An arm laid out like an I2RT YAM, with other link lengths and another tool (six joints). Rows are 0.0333 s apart.
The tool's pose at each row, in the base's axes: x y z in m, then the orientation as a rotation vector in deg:
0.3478 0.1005 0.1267 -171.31 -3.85 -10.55
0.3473 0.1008 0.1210 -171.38 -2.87 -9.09
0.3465 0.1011 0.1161 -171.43 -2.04 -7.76
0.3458 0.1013 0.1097 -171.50 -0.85 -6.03
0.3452 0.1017 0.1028 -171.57 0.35 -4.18
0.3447 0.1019 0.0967 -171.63 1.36 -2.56
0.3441 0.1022 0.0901 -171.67 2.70 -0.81
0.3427 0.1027 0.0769 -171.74 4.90 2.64
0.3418 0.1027 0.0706 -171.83 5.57 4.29
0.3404 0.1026 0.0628 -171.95 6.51 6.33
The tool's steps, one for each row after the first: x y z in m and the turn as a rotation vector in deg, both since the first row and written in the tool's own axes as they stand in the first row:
-0.0012 0.0005 0.0056 0.01 -0.92 0.72
-0.0026 0.0008 0.0103 0.02 -1.77 1.34
-0.0041 0.0015 0.0166 0.00 -2.86 2.21
-0.0055 0.0021 0.0233 -0.04 -4.03 3.10
-0.0068 0.0027 0.0293 -0.09 -5.06 3.85
-0.0082 0.0033 0.0358 -0.15 -6.16 4.82
-0.0112 0.0046 0.0486 -0.33 -8.34 6.44
-0.0129 0.0055 0.0547 -0.47 -9.41 6.95
-0.0153 0.0066 0.0622 -0.69 -10.72 7.66

